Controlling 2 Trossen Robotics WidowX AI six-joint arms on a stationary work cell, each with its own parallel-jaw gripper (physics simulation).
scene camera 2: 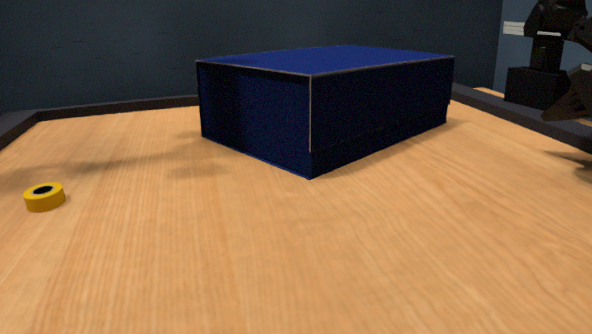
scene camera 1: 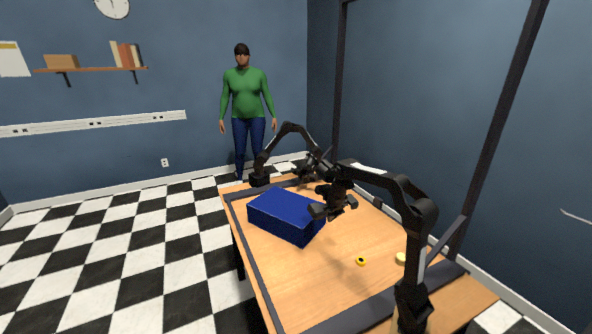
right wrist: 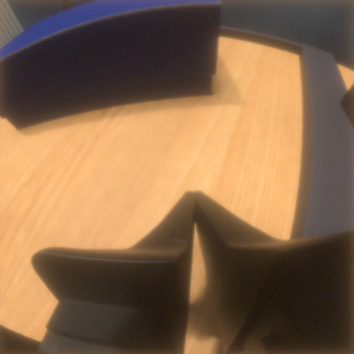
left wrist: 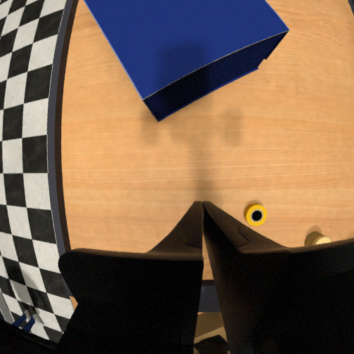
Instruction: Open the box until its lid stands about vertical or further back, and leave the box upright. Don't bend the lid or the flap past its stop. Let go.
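Places are measured from the left arm's base along level axes (x back, y right, z up), in millimetres.
Pixels of known places: left gripper, fingertip midpoint: (scene camera 1: 328, 221); right gripper, fingertip midpoint: (scene camera 2: 542, 118) (scene camera 1: 298, 186); left arm's base at its link origin: (scene camera 1: 410, 327); right arm's base at its link origin: (scene camera 2: 543, 70) (scene camera 1: 258, 173).
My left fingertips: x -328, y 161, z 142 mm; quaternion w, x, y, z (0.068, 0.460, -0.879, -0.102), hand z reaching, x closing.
Note:
Ahead of a thing's pixels: the offset from my left fingertips to its top centre. Level surfaces: height alone.
A blue box @(dx -274, dy +132, dz -86 mm) (scene camera 1: 285, 212) (scene camera 2: 320, 100) (left wrist: 195, 45) (right wrist: 120, 55) stands upright on the table with its lid @(dx -274, dy +132, dz -86 mm) (scene camera 1: 290, 202) (scene camera 2: 340, 57) closed flat on top. A front flap @(dx -264, dy +242, dz -88 mm) (scene camera 2: 380, 100) (right wrist: 125, 55) hangs down the long side and ends a little above the box's bottom edge. My left gripper (scene camera 1: 334, 219) (left wrist: 200, 207) is shut and empty, above the table beside the near short end of the box, apart from it. My right gripper (right wrist: 192, 197) is shut and empty, above the table on the flap side, apart from the box; its fingertips are hard to make out in scene camera 1.
A yellow ring-shaped roll @(dx +124, dy +59, dz -183 mm) (scene camera 1: 361, 261) (scene camera 2: 44, 197) (left wrist: 256, 215) lies on the wooden table @(dz -199 mm) (scene camera 1: 295, 280) (scene camera 2: 300, 250). A pale yellow round thing @(dx +266, dy +142, dz -167 mm) (scene camera 1: 400, 258) (left wrist: 318, 239) lies near the left arm's base. A dark frame rail (scene camera 1: 255, 265) (left wrist: 55, 150) (right wrist: 325, 150) runs along the table's edges.

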